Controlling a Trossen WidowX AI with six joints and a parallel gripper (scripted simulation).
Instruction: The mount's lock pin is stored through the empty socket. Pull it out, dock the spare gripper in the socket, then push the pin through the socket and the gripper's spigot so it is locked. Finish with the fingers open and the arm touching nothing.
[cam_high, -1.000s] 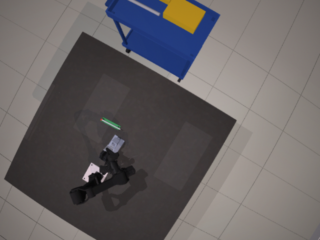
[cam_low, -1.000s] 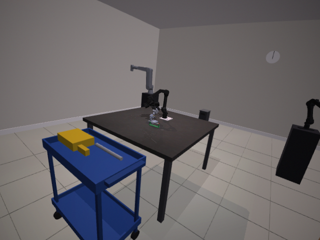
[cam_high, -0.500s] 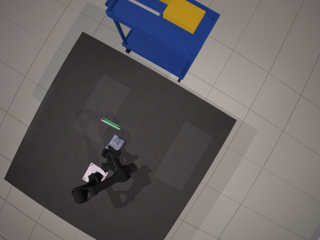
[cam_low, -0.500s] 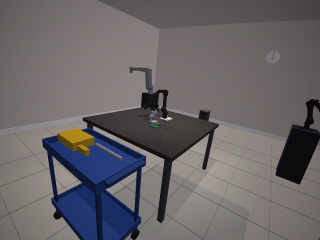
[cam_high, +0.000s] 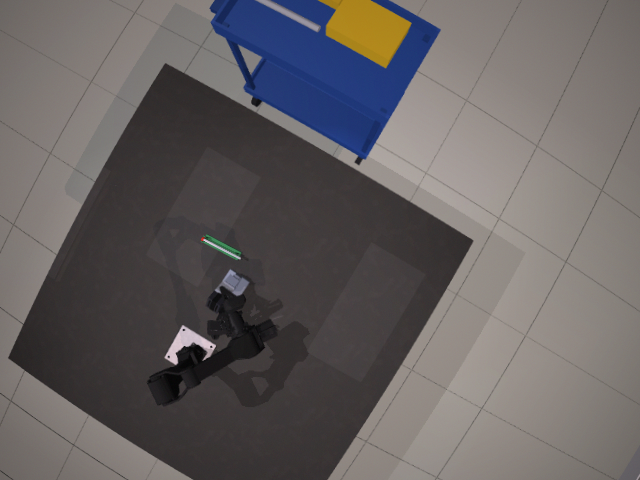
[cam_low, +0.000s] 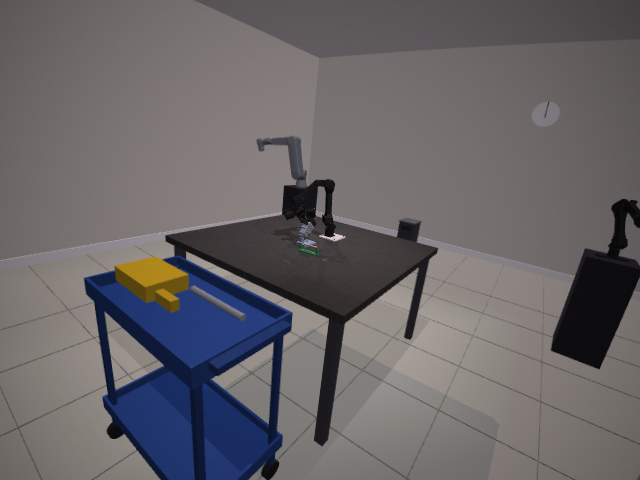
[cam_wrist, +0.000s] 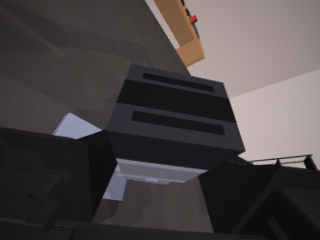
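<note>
The spare gripper is 1 cm to the right of my gripper tip. Round my gripper tip: green flat bracket 10 cm to the left, 10 cm ahead, 9 cm below; then grey mount 6 cm below, 2 cm ahead, 1 cm to the right.
</note>
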